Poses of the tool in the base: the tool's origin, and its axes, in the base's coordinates. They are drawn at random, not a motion.
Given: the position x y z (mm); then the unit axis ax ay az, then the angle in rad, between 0 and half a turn.
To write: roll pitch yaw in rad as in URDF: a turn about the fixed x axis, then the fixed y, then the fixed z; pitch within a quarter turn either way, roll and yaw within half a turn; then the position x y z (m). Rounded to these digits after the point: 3 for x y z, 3 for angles.
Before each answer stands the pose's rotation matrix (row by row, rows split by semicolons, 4 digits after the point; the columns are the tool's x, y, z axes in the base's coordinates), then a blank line. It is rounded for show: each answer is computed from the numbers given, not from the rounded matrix.
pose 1, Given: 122 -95 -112 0.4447 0.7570 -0.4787 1.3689
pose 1, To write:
0.3586 0.7381 0.5714; -0.1998 0.6587 -0.7254; -0.9118 0.1460 0.3837

0.363 1.148 -0.508 0.122 -0.095 -0.112
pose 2, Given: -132 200 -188 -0.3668 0.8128 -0.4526 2.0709
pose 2, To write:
-0.2805 -0.0439 0.9589; -0.8382 0.4979 -0.2224; -0.4676 -0.8661 -0.1765

-1.772 0.487 -1.894 -0.132 0.200 -0.188
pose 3, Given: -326 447 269 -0.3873 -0.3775 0.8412 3.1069
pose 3, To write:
-0.6995 0.2631 -0.6644; 0.3215 -0.7145 -0.6214; -0.6382 -0.6483 0.4152

-1.001 0.692 2.711 -0.326 0.447 0.269
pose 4, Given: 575 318 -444 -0.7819 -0.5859 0.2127 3.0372
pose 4, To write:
0.2250 0.8917 -0.3928; 0.9360 -0.3098 -0.1671; -0.2707 -0.3301 -0.9043

-2.792 0.274 1.335 0.575 0.318 -0.444
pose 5, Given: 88 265 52 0.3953 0.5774 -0.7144 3.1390
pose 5, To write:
-0.6875 0.4583 -0.5633; 0.4546 -0.3332 -0.8260; -0.5663 -0.8239 0.0207

-1.546 0.602 2.557 0.088 0.265 0.052
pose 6, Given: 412 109 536 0.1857 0.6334 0.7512 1.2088
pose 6, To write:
0.3764 -0.6266 0.6825; 0.7785 0.6133 0.1336; -0.5023 0.4810 0.7186

0.590 0.526 1.120 0.412 0.109 0.536
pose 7, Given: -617 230 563 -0.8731 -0.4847 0.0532 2.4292
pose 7, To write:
0.5823 0.7086 -0.3984; 0.7782 -0.3441 0.5254; 0.2352 -0.6160 -0.7518

-2.455 -0.237 0.928 -0.617 0.230 0.563
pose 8, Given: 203 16 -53 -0.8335 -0.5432 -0.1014 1.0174
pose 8, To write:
0.8551 0.3010 -0.4220; 0.1285 0.6656 0.7352; 0.5022 -0.6829 0.5305

-0.910 -0.526 0.149 0.203 0.016 -0.053
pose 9, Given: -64 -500 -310 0.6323 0.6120 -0.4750 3.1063
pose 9, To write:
-0.2000 0.7905 -0.5789; 0.7570 -0.2505 -0.6035; -0.6221 -0.5589 -0.5483

-2.347 0.671 1.829 -0.064 -0.500 -0.310
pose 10, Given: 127 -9 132 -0.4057 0.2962 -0.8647 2.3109
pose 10, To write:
-0.3988 0.4373 0.8061; -0.8397 -0.5275 -0.1293; 0.3687 -0.7284 0.5775

-0.900 -0.378 -2.014 0.127 -0.009 0.132
